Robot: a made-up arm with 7 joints. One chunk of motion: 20 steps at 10 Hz.
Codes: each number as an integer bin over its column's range. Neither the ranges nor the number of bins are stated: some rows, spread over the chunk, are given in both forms.
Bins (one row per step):
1: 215 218 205 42 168 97 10
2: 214 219 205 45 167 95 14
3: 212 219 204 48 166 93 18
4: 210 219 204 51 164 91 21
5: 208 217 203 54 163 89 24
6: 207 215 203 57 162 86 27
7: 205 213 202 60 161 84 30
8: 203 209 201 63 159 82 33
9: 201 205 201 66 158 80 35
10: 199 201 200 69 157 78 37
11: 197 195 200 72 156 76 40
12: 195 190 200 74 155 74 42
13: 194 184 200 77 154 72 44
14: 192 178 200 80 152 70 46
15: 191 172 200 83 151 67 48
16: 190 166 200 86 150 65 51
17: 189 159 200 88 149 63 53
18: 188 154 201 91 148 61 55
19: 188 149 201 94 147 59 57
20: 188 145 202 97 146 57 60
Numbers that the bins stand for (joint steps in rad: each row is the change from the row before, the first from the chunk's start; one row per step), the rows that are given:
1: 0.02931 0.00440 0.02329 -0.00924 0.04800 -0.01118 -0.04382
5: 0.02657 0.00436 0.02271 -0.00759 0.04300 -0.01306 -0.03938
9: 0.02382 0.00384 0.02212 -0.00594 0.03800 -0.01518 -0.03588
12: 0.02147 0.00320 0.02182 -0.00484 0.03500 -0.01659 -0.03366
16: 0.01951 0.00216 0.02182 -0.00320 0.03000 -0.01871 -0.03080
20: 0.01873 0.00125 0.02241 -0.00169 0.02600 -0.02059 -0.02794
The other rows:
2: 0.02892 0.00445 0.02329 -0.00882 0.04700 -0.01165 -0.04255
3: 0.02814 0.00445 0.02300 -0.00841 0.04600 -0.01212 -0.04128
4: 0.02735 0.00445 0.02300 -0.00800 0.04400 -0.01259 -0.04033
6: 0.02618 0.00427 0.02271 -0.00718 0.04200 -0.01376 -0.03842
7: 0.02539 0.00419 0.02241 -0.00676 0.04100 -0.01424 -0.03747
8: 0.02461 0.00402 0.02212 -0.00635 0.03900 -0.01471 -0.03652
10: 0.02304 0.00367 0.02182 -0.00553 0.03700 -0.01565 -0.03525
11: 0.02225 0.00341 0.02182 -0.00512 0.03600 -0.01612 -0.03429
13: 0.02108 0.00294 0.02182 -0.00443 0.03400 -0.01706 -0.03302
14: 0.02029 0.00268 0.02182 -0.00402 0.03200 -0.01753 -0.03239
15: 0.01990 0.00242 0.02182 -0.00361 0.03100 -0.01824 -0.03175
17: 0.01912 0.00186 0.02182 -0.00292 0.02900 -0.01918 -0.03016
18: 0.01873 0.00164 0.02212 -0.00251 0.02800 -0.01965 -0.02953
19: 0.01873 0.00143 0.02212 -0.00210 0.02700 -0.02012 -0.02889

